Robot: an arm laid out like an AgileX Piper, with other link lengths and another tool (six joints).
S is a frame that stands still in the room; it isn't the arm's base.
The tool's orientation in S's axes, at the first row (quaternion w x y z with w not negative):
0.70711, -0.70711, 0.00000, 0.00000
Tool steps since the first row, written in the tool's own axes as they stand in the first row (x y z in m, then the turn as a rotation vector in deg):
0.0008, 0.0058, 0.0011, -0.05, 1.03, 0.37
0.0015, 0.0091, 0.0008, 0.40, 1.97, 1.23
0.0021, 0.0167, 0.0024, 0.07, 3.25, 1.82
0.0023, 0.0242, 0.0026, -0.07, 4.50, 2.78
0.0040, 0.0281, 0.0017, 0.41, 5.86, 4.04
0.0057, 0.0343, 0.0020, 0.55, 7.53, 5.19
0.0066, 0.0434, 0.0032, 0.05, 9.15, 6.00
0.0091, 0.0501, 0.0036, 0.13, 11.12, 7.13
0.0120, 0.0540, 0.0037, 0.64, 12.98, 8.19
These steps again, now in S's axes. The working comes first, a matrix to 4 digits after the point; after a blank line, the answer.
The tool's axes in the first row as the columns of a matrix, in S's axes (used below as rounded here):
1.0000, 0.0000, 0.0000
0.0000, 0.0000, 1.0000
0.0000, -1.0000, 0.0000

0.0008, 0.0011, -0.0058, -0.05, 0.37, -1.03
0.0015, 0.0008, -0.0091, 0.40, 1.23, -1.97
0.0021, 0.0024, -0.0167, 0.07, 1.82, -3.25
0.0023, 0.0026, -0.0242, -0.07, 2.78, -4.50
0.0040, 0.0017, -0.0281, 0.41, 4.04, -5.86
0.0057, 0.0020, -0.0343, 0.55, 5.19, -7.53
0.0066, 0.0032, -0.0434, 0.05, 6.00, -9.15
0.0091, 0.0036, -0.0501, 0.13, 7.13, -11.12
0.0120, 0.0037, -0.0540, 0.64, 8.19, -12.98

